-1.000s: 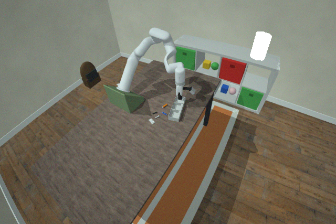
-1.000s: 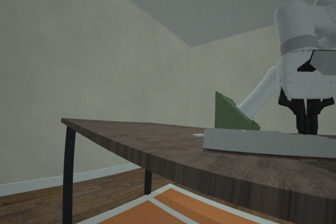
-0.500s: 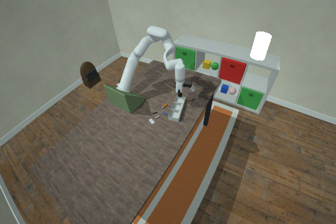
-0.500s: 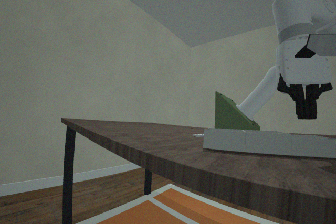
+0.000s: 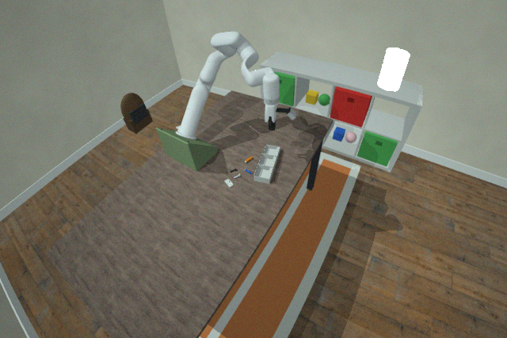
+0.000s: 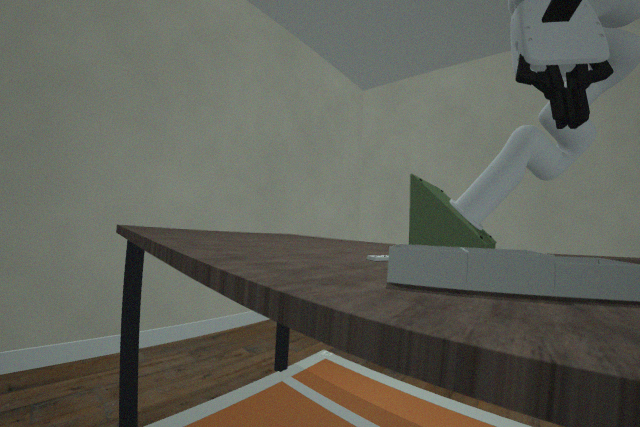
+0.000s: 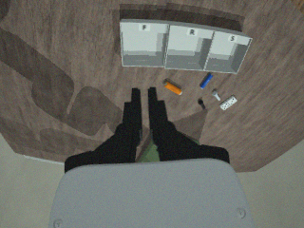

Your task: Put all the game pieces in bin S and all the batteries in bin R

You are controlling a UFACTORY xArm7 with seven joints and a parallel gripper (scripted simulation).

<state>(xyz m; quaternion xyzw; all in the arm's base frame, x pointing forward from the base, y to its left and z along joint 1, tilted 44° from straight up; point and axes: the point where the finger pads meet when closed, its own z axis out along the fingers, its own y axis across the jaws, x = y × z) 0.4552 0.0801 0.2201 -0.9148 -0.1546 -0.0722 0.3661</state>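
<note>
My gripper is now 300 mm to the left of the white domino, 200 mm above it and 90 mm past it. The rest, counted from my hand: blue battery: 200 mm below, 180 mm to the right, 50 mm behind; then white bin: 190 mm below, 80 mm to the right, 20 mm ahead; then orange battery: 200 mm below, 110 mm to the right, 90 mm behind.
</note>
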